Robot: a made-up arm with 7 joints. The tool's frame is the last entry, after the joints. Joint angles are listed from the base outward. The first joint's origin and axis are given. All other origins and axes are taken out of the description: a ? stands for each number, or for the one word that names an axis. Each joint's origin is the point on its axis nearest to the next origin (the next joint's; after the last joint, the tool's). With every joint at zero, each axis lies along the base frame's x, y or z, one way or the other. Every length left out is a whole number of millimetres.
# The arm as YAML. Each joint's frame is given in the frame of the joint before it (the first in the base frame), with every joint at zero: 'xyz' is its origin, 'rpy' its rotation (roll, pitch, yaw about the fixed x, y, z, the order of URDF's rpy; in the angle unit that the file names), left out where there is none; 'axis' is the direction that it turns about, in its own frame. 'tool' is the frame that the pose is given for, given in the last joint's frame.
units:
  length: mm
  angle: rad
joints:
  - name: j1
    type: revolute
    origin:
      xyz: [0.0, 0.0, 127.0]
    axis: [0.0, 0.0, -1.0]
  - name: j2
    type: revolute
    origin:
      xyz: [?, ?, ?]
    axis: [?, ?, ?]
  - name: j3
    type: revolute
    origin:
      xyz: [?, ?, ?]
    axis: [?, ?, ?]
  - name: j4
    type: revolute
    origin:
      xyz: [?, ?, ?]
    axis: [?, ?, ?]
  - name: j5
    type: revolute
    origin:
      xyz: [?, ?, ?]
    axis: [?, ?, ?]
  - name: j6
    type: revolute
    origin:
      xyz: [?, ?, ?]
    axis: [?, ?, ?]
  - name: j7
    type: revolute
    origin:
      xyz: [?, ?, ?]
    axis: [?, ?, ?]
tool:
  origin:
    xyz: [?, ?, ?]
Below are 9 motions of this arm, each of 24 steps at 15 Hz.
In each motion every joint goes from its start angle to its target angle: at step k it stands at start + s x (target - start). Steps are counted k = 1, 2, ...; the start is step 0. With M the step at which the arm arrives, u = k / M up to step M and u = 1 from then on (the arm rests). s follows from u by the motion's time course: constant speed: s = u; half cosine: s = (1 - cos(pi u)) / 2; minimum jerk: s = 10 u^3 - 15 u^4 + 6 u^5.
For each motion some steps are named. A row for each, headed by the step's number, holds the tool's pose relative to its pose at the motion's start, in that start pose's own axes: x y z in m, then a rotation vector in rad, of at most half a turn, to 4 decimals.
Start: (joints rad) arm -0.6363 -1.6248 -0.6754 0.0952 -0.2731 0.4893 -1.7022
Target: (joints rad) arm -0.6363 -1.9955 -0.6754 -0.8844 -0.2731 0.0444 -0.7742
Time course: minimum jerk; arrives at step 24
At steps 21, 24:
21: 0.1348 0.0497 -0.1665 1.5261 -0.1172 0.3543
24: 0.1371 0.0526 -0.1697 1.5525 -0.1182 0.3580

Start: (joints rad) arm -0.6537 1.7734 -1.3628 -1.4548 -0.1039 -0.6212 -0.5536
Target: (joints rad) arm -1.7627 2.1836 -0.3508 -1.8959 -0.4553 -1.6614 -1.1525
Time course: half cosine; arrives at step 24
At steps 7, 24:
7: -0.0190 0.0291 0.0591 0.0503 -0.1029 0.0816
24: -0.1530 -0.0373 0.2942 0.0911 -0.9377 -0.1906

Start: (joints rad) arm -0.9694 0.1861 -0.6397 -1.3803 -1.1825 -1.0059 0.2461
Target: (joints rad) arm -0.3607 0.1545 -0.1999 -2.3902 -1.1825 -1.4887 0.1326
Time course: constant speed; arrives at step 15
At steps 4, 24:
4: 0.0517 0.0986 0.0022 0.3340 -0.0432 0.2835
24: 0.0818 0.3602 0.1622 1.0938 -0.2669 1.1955

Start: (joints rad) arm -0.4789 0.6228 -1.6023 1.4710 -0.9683 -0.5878 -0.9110
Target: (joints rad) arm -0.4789 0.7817 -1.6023 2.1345 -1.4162 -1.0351 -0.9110
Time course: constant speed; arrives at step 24
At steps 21, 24:
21: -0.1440 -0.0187 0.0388 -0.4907 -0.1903 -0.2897
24: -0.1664 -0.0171 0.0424 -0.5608 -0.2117 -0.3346

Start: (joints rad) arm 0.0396 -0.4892 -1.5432 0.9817 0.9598 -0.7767 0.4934
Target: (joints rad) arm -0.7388 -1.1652 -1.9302 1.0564 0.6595 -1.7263 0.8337
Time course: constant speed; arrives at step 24
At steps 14, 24:
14: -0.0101 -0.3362 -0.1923 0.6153 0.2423 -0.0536
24: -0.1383 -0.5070 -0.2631 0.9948 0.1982 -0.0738

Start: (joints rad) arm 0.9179 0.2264 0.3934 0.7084 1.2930 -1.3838 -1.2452
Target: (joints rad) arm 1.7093 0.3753 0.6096 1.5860 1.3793 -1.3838 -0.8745
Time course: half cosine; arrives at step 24
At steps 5, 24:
5: -0.0265 -0.0063 -0.0622 0.1455 0.0815 -0.0013
24: -0.4317 0.1950 -0.4292 1.5293 0.5862 -0.3698

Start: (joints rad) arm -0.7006 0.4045 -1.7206 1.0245 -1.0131 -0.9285 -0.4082
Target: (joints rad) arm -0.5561 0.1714 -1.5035 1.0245 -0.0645 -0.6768 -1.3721
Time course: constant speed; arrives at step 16
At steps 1, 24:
1: 0.0097 0.0116 0.0120 -0.0501 -0.0066 0.0213
24: 0.0598 0.1870 0.1519 -0.7938 -0.2724 0.2469

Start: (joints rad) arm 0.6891 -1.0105 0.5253 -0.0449 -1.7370 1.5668 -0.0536
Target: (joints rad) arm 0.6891 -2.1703 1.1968 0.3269 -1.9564 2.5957 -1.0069
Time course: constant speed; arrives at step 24
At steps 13, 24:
13: 0.1654 -0.0176 -0.2428 -0.0846 0.6930 -0.0358
24: 0.2270 0.1791 -0.4969 -0.5680 1.2244 0.4337

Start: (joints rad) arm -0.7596 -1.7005 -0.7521 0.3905 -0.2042 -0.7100 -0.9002
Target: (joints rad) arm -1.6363 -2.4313 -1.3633 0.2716 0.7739 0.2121 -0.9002
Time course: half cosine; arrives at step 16
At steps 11, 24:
11: 0.2351 -0.1020 -0.2663 0.0403 0.4676 -0.3412
24: 0.2468 -0.2196 -0.3432 0.1549 0.5742 -0.4884

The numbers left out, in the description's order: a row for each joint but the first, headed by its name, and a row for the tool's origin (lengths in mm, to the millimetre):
j2: xyz -22.0 14.0 0.0, axis 1.0 0.0 0.0
j3: xyz 0.0 385.0 101.0, axis 0.0 -1.0 0.0
j4: xyz 56.0 0.0 -62.0, axis -1.0 0.0 0.0
j5: xyz 0.0 38.0 7.0, axis 0.0 0.0 1.0
j6: xyz 148.0 53.0 0.0, axis 0.0 0.0 -1.0
j7: xyz 234.0 115.0 0.0, axis 1.0 0.0 0.0
tool: xyz 0.0 -123.0 120.0

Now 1 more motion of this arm.
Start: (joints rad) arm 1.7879 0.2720 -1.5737 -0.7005 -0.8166 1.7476 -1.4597
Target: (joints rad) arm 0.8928 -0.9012 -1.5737 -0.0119 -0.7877 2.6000 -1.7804
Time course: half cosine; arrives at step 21
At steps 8, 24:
8: 0.0366 -0.0665 -0.0593 0.4379 0.5724 -0.0815
24: -0.0806 0.0734 -0.0741 1.5171 1.4898 0.5435

